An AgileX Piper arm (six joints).
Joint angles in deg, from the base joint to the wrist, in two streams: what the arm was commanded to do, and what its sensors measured. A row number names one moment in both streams.
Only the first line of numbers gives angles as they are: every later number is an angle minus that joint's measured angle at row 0.
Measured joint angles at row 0:
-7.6 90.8 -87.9 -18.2 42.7 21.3
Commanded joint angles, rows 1 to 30:
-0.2 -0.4 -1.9 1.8 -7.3 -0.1
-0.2 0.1 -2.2 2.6 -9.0 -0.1
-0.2 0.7 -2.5 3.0 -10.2 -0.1
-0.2 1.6 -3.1 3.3 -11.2 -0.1
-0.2 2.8 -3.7 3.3 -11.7 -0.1
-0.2 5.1 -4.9 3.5 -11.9 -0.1
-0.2 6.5 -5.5 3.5 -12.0 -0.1
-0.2 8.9 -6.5 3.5 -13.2 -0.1
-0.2 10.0 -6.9 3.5 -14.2 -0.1
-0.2 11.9 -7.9 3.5 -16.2 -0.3
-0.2 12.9 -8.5 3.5 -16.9 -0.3
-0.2 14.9 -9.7 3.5 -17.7 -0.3
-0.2 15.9 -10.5 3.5 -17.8 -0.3
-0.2 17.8 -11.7 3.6 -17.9 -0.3
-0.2 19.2 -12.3 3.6 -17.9 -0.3
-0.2 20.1 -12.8 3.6 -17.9 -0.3
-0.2 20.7 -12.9 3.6 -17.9 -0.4
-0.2 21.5 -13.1 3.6 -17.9 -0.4
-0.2 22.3 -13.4 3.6 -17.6 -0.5
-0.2 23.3 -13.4 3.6 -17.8 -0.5
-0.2 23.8 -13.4 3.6 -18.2 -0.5
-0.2 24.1 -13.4 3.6 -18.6 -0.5
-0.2 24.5 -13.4 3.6 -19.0 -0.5
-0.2 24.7 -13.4 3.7 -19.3 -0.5
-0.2 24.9 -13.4 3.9 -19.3 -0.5
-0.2 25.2 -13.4 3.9 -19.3 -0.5
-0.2 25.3 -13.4 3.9 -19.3 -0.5
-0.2 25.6 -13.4 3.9 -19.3 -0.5
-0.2 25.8 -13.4 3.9 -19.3 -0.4
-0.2 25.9 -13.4 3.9 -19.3 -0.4
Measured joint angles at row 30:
0.0 25.6 -13.1 4.4 -19.0 0.1
